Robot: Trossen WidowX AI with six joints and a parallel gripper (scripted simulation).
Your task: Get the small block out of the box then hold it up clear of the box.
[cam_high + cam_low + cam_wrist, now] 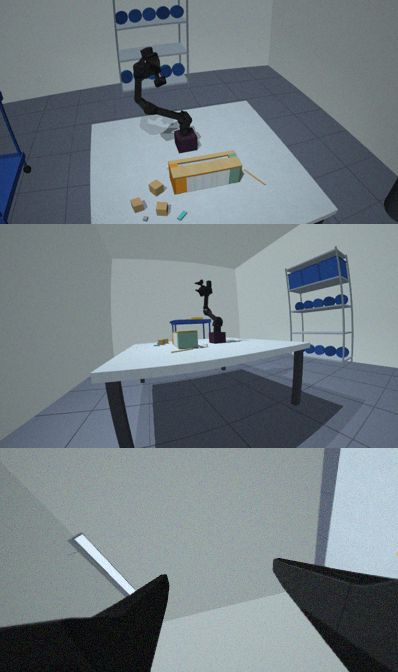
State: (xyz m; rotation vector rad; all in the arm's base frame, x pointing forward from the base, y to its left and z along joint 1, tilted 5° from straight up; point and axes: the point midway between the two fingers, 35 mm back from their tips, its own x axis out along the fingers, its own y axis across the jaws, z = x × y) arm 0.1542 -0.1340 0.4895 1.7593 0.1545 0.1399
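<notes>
My gripper tip is 160 mm short of the box, 170 mm to the right of it and 530 mm above it. The rest, counted from my gripper tip: thin wooden stick 270 mm ahead, 450 mm to the left, 590 mm below; teal piece 420 mm ahead, 30 mm to the right, 590 mm below; tan block 170 mm ahead, 170 mm to the left, 510 mm below.
</notes>
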